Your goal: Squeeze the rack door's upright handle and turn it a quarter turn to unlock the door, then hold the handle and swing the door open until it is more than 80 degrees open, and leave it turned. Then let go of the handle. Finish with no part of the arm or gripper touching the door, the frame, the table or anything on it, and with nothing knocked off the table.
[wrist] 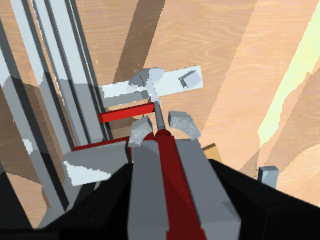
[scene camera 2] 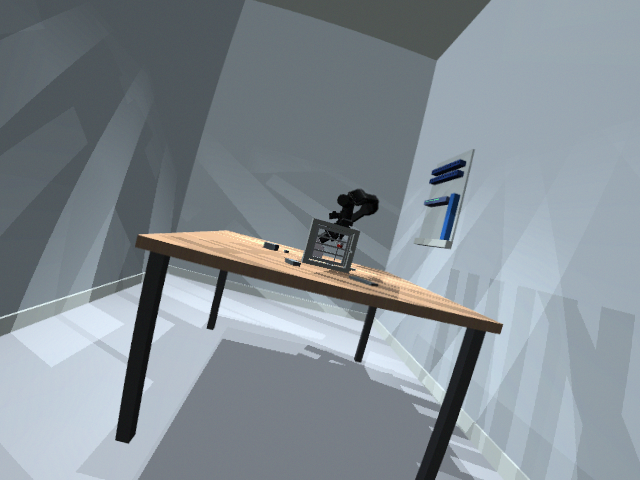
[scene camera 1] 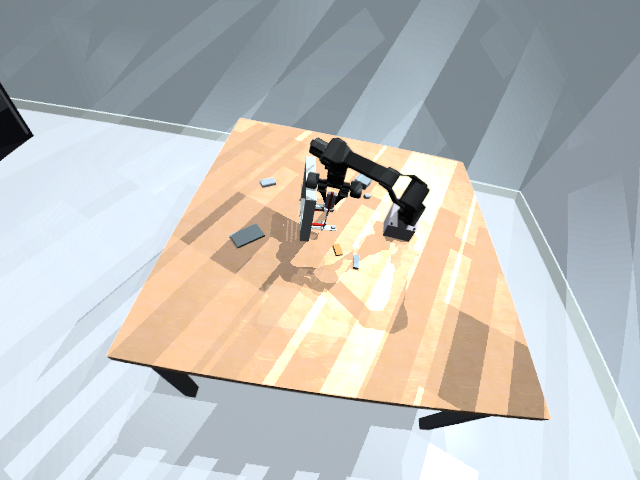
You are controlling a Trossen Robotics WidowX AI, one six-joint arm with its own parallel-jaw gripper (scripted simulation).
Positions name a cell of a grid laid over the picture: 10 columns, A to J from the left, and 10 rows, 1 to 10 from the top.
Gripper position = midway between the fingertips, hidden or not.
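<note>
Gripper visible at (scene camera 1: F5) and (wrist: F8). Grey rack frame visible at (scene camera 2: F5) and (wrist: D4).
</note>
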